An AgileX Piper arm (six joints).
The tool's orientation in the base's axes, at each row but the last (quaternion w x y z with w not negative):
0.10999, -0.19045, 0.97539, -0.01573
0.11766, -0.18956, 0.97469, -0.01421
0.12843, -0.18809, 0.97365, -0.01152
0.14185, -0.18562, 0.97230, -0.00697
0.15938, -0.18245, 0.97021, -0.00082
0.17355, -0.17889, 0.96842, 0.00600
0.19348, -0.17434, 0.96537, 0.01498
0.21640, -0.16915, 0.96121, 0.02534
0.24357, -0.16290, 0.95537, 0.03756
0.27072, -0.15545, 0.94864, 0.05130
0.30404, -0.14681, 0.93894, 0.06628
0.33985, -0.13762, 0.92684, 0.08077
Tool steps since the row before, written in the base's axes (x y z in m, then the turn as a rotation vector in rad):
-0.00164, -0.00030, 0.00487, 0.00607, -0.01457, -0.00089
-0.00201, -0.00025, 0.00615, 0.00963, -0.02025, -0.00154
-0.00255, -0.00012, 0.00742, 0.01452, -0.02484, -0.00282
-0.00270, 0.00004, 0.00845, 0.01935, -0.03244, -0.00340
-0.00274, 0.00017, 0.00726, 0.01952, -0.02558, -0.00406
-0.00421, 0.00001, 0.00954, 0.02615, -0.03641, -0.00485
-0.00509, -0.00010, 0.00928, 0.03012, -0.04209, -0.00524
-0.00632, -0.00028, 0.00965, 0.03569, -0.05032, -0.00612
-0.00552, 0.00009, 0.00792, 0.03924, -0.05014, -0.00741
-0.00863, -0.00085, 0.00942, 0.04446, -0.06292, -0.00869
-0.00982, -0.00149, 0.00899, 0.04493, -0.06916, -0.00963
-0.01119, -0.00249, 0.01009, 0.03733, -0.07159, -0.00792
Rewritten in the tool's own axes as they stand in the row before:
0.00058, -0.00003, -0.00511, 0.00017, -0.01568, 0.00204
0.00053, 0.00006, -0.00645, -0.00078, -0.02220, 0.00342
0.00051, 0.00029, -0.00783, -0.00315, -0.02815, 0.00578
0.00008, 0.00045, -0.00886, -0.00454, -0.03692, 0.00738
0.00012, 0.00069, -0.00773, -0.00691, -0.03054, 0.00845
0.00046, 0.00100, -0.01037, -0.00872, -0.04295, 0.01061
0.00092, 0.00129, -0.01047, -0.01013, -0.04962, 0.01188
0.00136, 0.00162, -0.01134, -0.01190, -0.05922, 0.01395
0.00076, 0.00184, -0.00945, -0.01427, -0.06021, 0.01671
0.00219, 0.00210, -0.01244, -0.01438, -0.07401, 0.01808
0.00262, 0.00201, -0.01298, -0.01272, -0.08011, 0.01776
0.00210, 0.00167, -0.01503, -0.00779, -0.07996, 0.01126

